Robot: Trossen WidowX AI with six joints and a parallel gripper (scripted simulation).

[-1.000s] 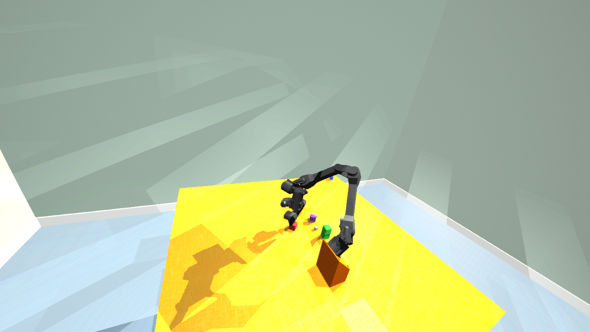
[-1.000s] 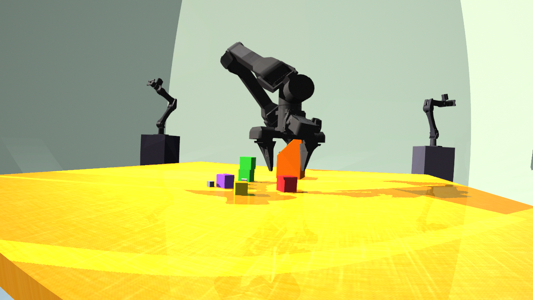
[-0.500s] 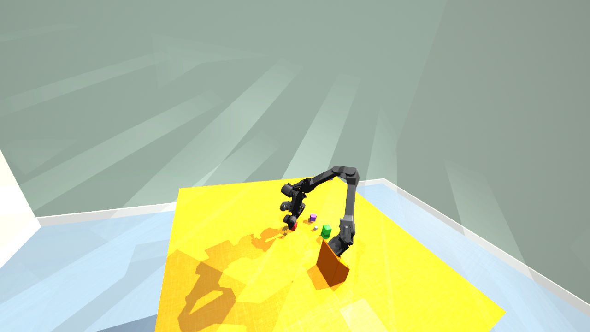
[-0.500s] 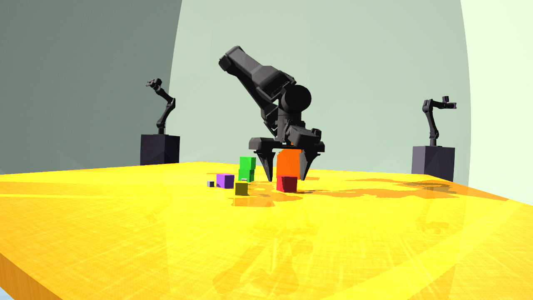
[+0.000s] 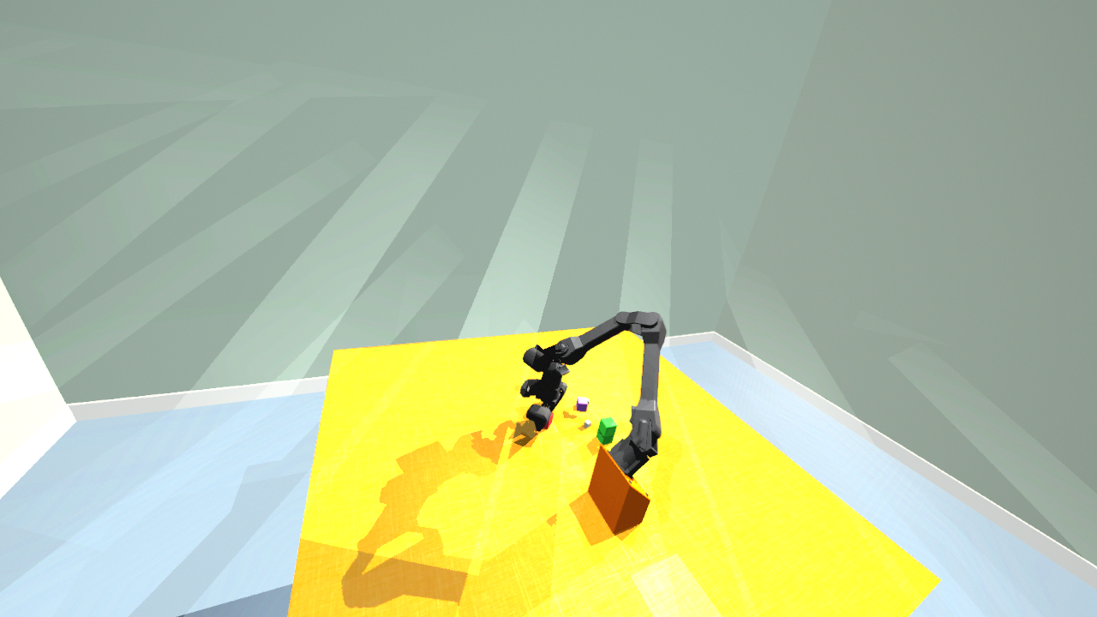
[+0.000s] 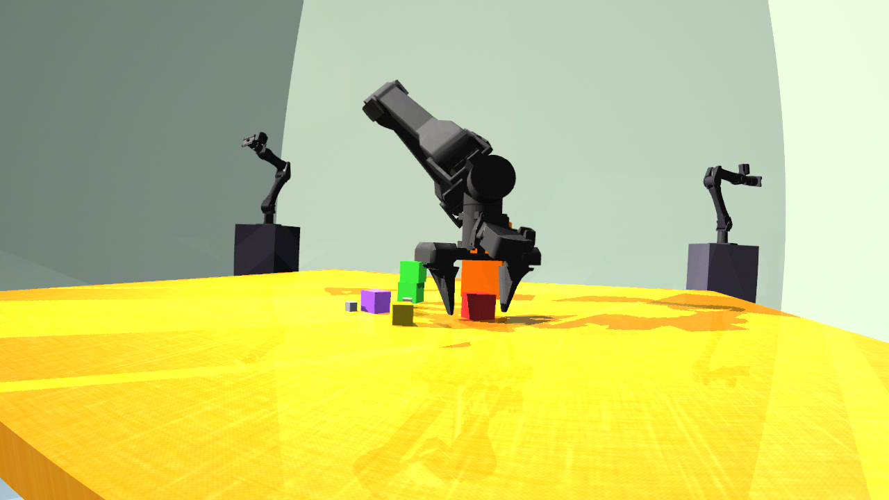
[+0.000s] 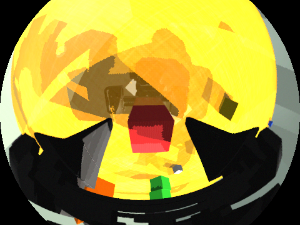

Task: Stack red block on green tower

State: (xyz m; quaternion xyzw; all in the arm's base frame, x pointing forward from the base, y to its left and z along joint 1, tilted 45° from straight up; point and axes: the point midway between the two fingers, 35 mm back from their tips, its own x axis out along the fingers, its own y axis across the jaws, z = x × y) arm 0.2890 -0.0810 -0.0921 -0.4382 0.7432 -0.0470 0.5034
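Now: the red block 10 mm above my gripper tip. The rest, counted from my gripper tip: tiny pale cube: 120 mm to the right, 60 mm behind; then purple cube: 150 mm to the right, 10 mm ahead, 10 mm above.
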